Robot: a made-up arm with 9 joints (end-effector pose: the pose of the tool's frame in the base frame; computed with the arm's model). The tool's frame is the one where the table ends.
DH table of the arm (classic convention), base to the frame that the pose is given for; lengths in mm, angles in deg. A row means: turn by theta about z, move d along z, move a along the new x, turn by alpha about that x. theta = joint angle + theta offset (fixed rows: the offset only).
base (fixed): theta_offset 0, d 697.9, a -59.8, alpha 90
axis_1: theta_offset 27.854, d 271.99, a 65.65, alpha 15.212
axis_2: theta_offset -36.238, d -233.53, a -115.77, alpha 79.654
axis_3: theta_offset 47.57, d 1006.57, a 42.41, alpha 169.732
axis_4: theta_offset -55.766, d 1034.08, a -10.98, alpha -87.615
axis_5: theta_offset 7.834, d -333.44, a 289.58, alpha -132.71
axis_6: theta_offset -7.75, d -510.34, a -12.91, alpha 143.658
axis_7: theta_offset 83.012, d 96.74, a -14.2, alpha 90
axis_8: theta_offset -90, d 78.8, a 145.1, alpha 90
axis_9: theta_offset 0, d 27.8, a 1.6, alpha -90
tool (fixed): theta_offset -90, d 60.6, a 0, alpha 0
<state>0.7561 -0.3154 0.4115 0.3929 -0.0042 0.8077 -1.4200 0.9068 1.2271</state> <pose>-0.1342 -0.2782 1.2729 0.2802 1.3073 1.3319</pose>
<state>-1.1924 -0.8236 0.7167 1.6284 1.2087 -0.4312 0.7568 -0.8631 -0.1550</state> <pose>-0.5148 -0.3018 0.5385 -0.7440 0.6033 2.5683</pose>
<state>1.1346 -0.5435 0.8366 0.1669 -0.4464 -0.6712 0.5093 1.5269 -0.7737</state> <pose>-0.1360 -0.1742 1.0617 0.2108 2.6496 -0.3588</pose>
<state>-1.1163 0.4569 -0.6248 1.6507 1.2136 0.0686 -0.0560 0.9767 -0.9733</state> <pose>-0.0617 0.2654 0.3166 1.9344 -0.3972 -0.9883</pose>
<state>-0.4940 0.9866 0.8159 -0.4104 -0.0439 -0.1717 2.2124 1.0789 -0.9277</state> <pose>-0.1266 -0.0894 1.1343 0.2581 1.4877 1.2921</pose>
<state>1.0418 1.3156 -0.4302 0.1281 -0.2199 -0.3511 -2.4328 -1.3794 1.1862</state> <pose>-0.5434 0.1046 0.6000 -0.4510 -1.9564 0.6935</pose>
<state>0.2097 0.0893 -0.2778 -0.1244 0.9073 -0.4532 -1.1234 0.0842 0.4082</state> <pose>-0.0429 -0.5100 0.8082 1.1775 -1.4297 2.0658</pose>
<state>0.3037 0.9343 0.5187 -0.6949 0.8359 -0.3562 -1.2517 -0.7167 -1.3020</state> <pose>-0.4704 0.0083 0.5021 -0.1760 -1.8183 -1.5611</pose>
